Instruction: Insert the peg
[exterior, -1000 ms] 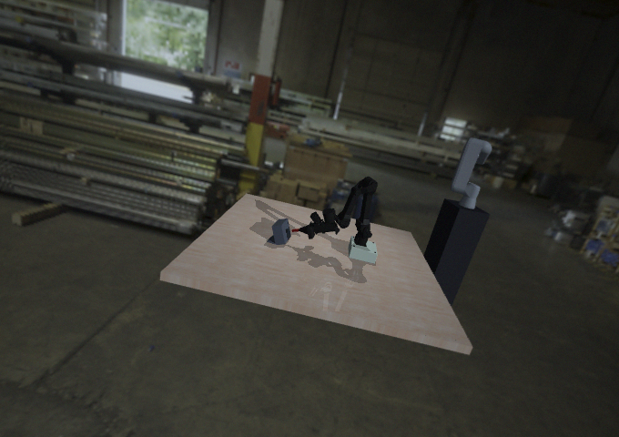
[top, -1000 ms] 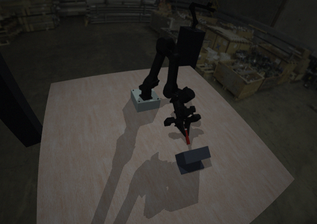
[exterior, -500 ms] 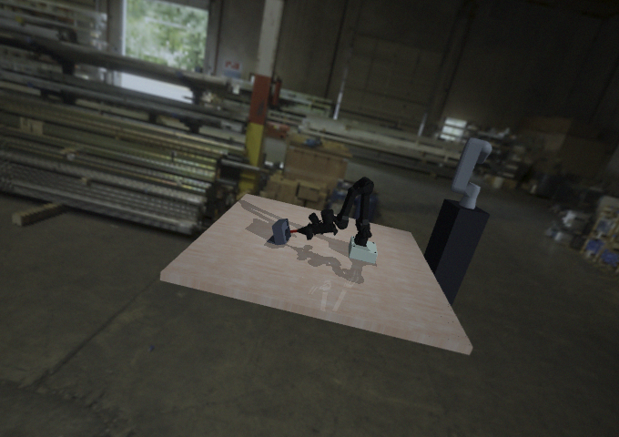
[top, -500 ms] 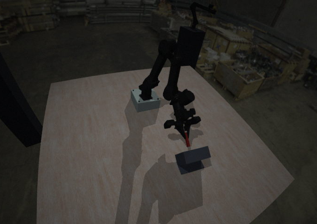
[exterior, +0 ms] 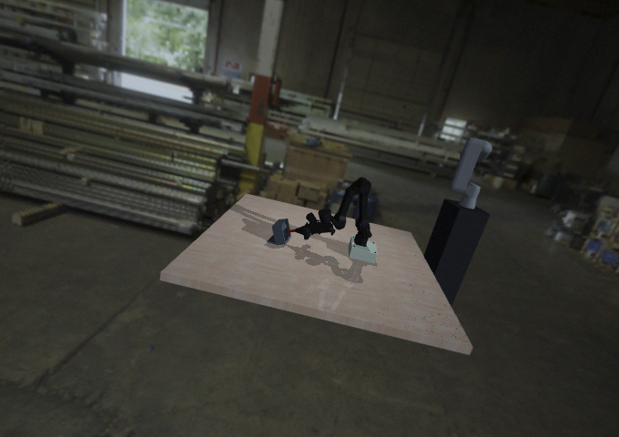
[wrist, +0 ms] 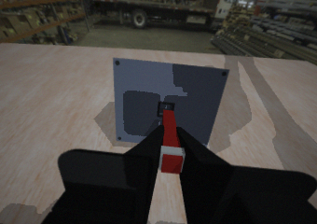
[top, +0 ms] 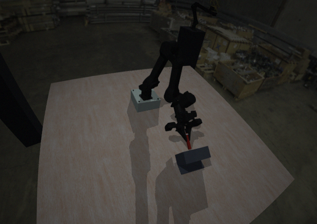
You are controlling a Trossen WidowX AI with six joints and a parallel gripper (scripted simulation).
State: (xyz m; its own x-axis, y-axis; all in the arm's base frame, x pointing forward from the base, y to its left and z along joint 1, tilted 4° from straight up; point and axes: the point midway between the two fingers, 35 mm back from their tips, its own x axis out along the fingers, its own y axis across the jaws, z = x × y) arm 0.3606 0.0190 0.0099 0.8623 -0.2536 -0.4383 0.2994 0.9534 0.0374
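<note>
Right now the red square peg is 2 cm behind my gripper tip and 1 cm above it. The rest, counted from my gripper tip: sloped panel 7 cm ahead, 2 cm to the right, 3 cm below.
</note>
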